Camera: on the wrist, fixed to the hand. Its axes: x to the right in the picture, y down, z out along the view.
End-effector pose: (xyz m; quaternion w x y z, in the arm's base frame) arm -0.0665 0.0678 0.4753 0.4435 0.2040 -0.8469 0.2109
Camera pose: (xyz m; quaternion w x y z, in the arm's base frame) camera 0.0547 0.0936 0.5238 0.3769 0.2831 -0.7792 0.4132
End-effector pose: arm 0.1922 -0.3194 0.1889 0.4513 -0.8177 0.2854 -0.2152
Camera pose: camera 0.1134 -0.3530 0.2907 0.6356 -0.6828 0.2449 -0.2642
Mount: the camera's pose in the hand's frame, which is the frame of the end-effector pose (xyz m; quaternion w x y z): -0.0269 -0.0517 -0.1196 0.9719 0.2343 -0.0018 0.0230
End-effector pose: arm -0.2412 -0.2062 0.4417 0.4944 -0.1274 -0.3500 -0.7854
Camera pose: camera -0.2556 -0.2548 0.3187 0.5278 -0.0174 -0.5221 -0.6697
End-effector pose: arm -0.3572 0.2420 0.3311 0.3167 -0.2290 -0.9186 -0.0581
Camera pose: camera -0.2958 0.1556 0.4115 0.3611 -0.1696 -0.9017 0.1665
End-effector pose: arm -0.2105 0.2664 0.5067 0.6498 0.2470 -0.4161 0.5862
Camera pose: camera -0.1295 0.3383 0.4294 0.5594 0.3838 -0.2739 0.6817
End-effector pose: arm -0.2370 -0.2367 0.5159 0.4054 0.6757 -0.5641 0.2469
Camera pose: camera -0.1790 -0.1209 0.5464 0.2290 0.7391 -0.5066 0.3802
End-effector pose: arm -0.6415 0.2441 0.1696 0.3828 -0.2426 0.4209 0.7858
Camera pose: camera -0.5769 0.1503 0.1008 0.4116 -0.1350 0.5981 0.6743
